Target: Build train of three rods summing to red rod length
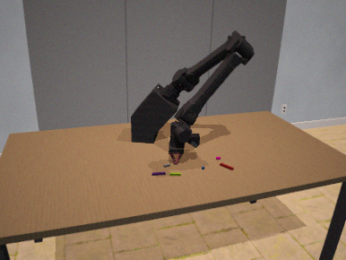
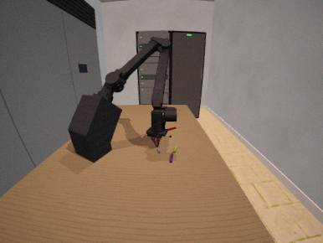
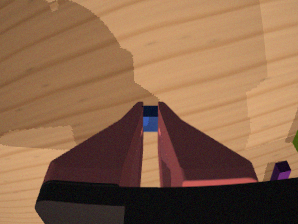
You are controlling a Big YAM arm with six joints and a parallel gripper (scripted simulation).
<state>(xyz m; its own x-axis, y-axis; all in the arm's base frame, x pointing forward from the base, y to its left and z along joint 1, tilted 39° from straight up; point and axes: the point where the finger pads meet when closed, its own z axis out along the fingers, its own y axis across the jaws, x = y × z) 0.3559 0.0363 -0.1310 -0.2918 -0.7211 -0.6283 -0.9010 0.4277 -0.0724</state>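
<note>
Now: the grey rod 10 mm ahead of my hand, 50 mm to the right of it and 10 mm below it. The rest, counted from my hand: magenta rod 10 mm ahead, 220 mm to the left, 10 mm below; purple rod 70 mm ahead, 100 mm to the right, 10 mm below; lime rod 100 mm ahead, 30 mm to the right, 10 mm below.
</note>
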